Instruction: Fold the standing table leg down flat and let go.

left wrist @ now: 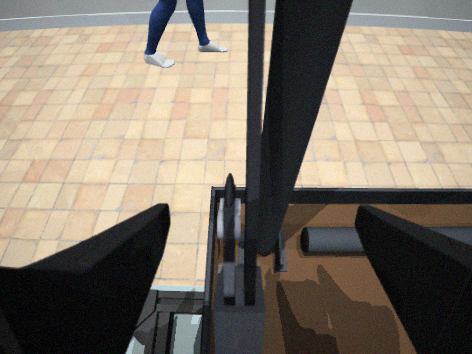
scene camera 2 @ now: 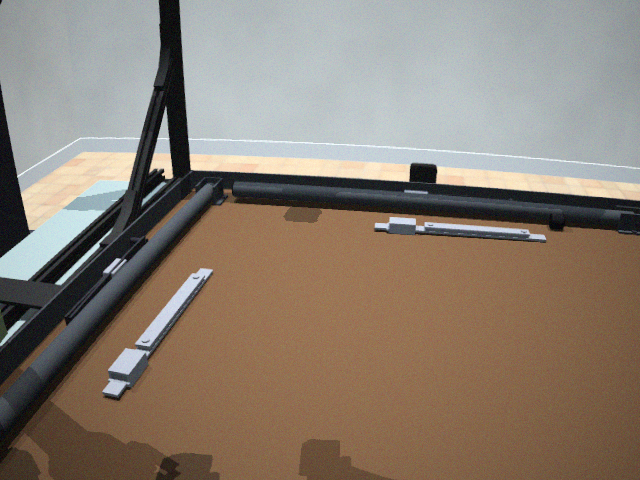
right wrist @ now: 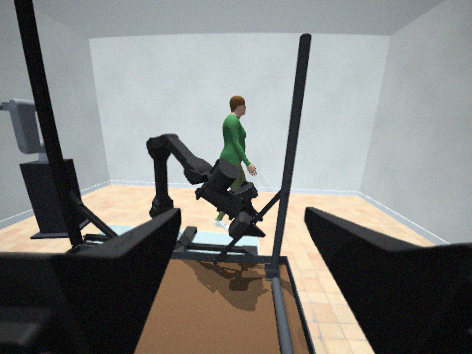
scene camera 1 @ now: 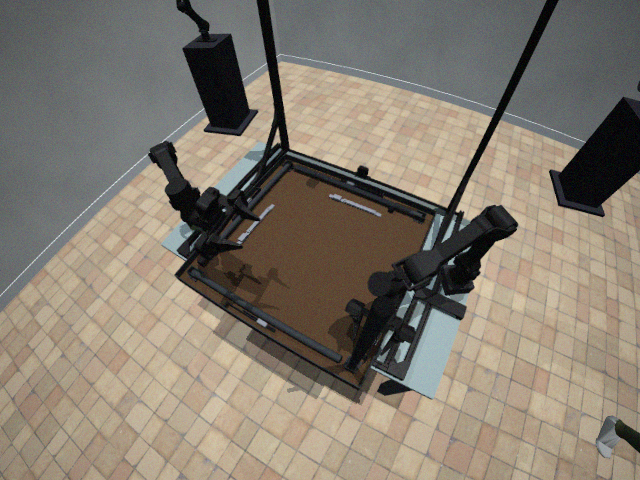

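The black table leg (scene camera 1: 373, 330) (left wrist: 301, 90) (right wrist: 295, 140) stands upright at a corner of the brown upturned table (scene camera 1: 310, 258) (scene camera 2: 387, 335) (right wrist: 185, 320). A thin folding brace (left wrist: 256, 100) (right wrist: 268, 207) slants between the leg and the table rim, with a grey block (left wrist: 239, 325) low on it. My left gripper (left wrist: 263, 214) (right wrist: 263, 227) is open around the line of the brace and leg, with nothing gripped. In scene camera 1, its arm hides part of this corner. My right gripper (scene camera 1: 250, 233) is open and empty above the opposite side of the table.
Folded legs (scene camera 1: 266, 314) (scene camera 2: 361, 197) (left wrist: 332, 241) lie along the table edges. Two grey bars (scene camera 1: 355, 204) (scene camera 2: 173, 312) lie on the tabletop. Tall black frame posts (scene camera 1: 273, 77) (scene camera 2: 177, 103) rise beside it. A person in green (right wrist: 233, 137) is beyond the left arm.
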